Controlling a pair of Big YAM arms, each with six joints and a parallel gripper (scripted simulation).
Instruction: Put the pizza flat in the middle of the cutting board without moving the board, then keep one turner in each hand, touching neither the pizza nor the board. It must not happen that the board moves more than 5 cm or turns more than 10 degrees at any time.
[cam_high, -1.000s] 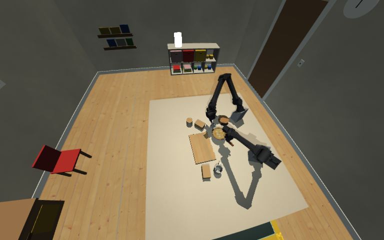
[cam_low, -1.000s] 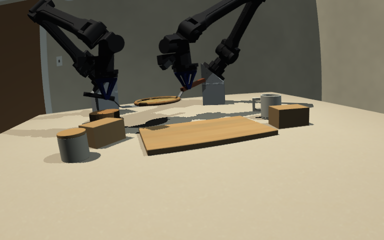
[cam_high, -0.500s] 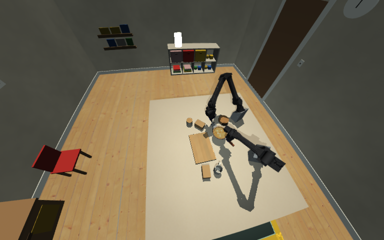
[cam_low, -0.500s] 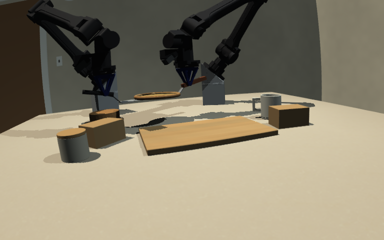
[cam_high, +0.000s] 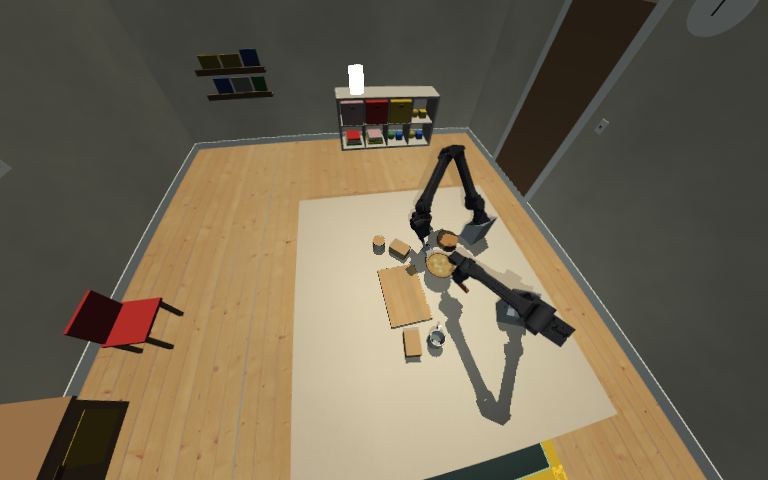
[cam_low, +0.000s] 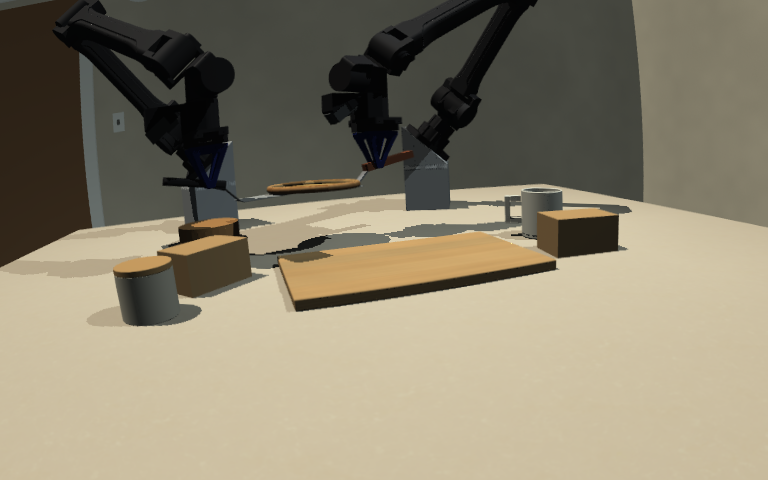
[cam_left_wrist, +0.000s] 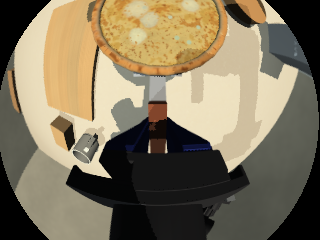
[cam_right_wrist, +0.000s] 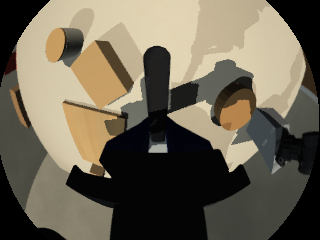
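My left hand is 5 cm short of the pizza, 13 cm to the left of it and 3 cm above it. Also, from my left hand: cutting board: 29 cm ahead, 2 cm to the right, 13 cm below; then black-handled turner: 13 cm ahead, 30 cm to the right, 1 cm below; then brown-handled turner: 1 cm ahead, 3 cm to the right, 2 cm below.
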